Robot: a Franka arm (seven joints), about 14 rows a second.
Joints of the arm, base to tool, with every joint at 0 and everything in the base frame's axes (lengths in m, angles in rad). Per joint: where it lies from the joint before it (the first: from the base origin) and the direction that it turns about. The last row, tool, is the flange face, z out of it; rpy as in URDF.
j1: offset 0 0 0.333 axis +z
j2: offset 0 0 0 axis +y
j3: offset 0 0 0.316 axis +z
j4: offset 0.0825 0 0 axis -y
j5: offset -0.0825 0 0.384 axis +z
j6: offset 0 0 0 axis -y
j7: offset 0.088 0 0 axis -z
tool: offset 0 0 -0.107 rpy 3.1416 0 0
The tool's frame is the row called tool.
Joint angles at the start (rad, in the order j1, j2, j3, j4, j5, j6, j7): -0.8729, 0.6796, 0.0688, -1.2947, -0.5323, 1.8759, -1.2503
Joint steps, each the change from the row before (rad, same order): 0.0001, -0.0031, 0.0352, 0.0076, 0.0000, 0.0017, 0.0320; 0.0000, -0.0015, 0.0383, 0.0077, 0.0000, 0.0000, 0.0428; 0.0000, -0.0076, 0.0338, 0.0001, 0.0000, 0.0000, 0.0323; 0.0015, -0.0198, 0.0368, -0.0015, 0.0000, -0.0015, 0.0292; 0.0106, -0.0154, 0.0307, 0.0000, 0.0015, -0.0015, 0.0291; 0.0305, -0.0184, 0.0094, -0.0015, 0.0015, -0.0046, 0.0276; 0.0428, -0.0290, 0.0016, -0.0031, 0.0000, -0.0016, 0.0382; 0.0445, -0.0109, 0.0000, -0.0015, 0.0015, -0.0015, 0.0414
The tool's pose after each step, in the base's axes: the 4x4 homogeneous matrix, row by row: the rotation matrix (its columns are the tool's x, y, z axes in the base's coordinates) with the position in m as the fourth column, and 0 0 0 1 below. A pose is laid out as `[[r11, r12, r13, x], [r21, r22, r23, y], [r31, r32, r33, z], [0, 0, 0, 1]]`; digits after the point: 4 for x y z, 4 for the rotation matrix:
[[0.7446, 0.5823, -0.3263, 0.4855], [0.5142, -0.8121, -0.2758, -0.5479], [-0.4256, 0.0375, -0.9041, 0.3519], [0, 0, 0, 1]]
[[0.7646, 0.5726, -0.2957, 0.5020], [0.5051, -0.8175, -0.2768, -0.5345], [-0.4002, 0.0623, -0.9143, 0.3573], [0, 0, 0, 1]]
[[0.7779, 0.5678, -0.2690, 0.5154], [0.5021, -0.8192, -0.2773, -0.5213], [-0.3778, 0.0807, -0.9224, 0.3640], [0, 0, 0, 1]]
[[0.7894, 0.5671, -0.2349, 0.5296], [0.5022, -0.8168, -0.2840, -0.5050], [-0.3529, 0.1062, -0.9296, 0.3792], [0, 0, 0, 1]]
[[0.7968, 0.5691, -0.2031, 0.5457], [0.5063, -0.8122, -0.2897, -0.4859], [-0.3299, 0.1279, -0.9353, 0.3918], [0, 0, 0, 1]]
[[0.7980, 0.5748, -0.1811, 0.5622], [0.5110, -0.8047, -0.3023, -0.4637], [-0.3195, 0.1487, -0.9358, 0.4045], [0, 0, 0, 1]]
[[0.8028, 0.5766, -0.1516, 0.5800], [0.5099, -0.7958, -0.3265, -0.4364], [-0.3089, 0.1848, -0.9330, 0.4239], [0, 0, 0, 1]]
[[0.8062, 0.5768, -0.1314, 0.5978], [0.5108, -0.7908, -0.3373, -0.4092], [-0.2985, 0.2048, -0.9322, 0.4308], [0, 0, 0, 1]]

